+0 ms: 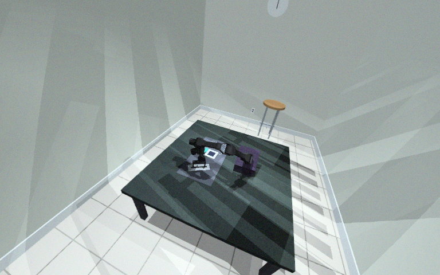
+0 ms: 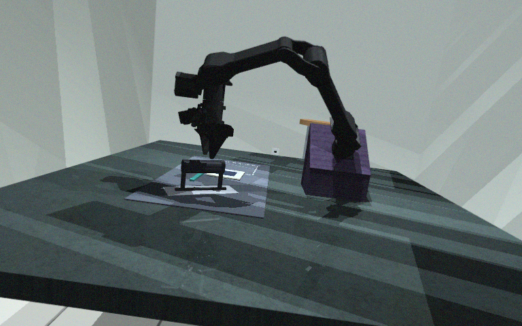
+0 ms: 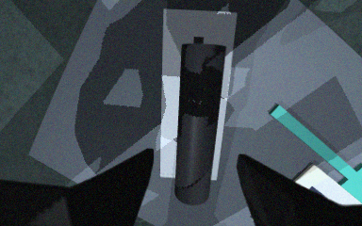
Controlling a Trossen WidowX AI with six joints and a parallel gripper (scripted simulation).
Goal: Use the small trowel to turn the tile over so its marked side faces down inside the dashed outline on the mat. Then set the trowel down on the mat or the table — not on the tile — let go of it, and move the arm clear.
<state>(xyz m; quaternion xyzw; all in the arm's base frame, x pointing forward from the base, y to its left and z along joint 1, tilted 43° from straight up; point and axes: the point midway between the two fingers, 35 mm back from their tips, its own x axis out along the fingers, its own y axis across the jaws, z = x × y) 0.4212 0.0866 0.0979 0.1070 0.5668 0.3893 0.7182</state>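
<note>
My gripper tip is 60 mm above the small trowel, 10 mm to the left of it and 10 mm past it. From my gripper tip the other things lie so: grey mat (170 mm to the right, 120 mm below, 20 mm behind); teal piece (210 mm to the right, 100 mm below, 40 mm ahead); tile (220 mm to the right, 100 mm below, 50 mm behind).
</note>
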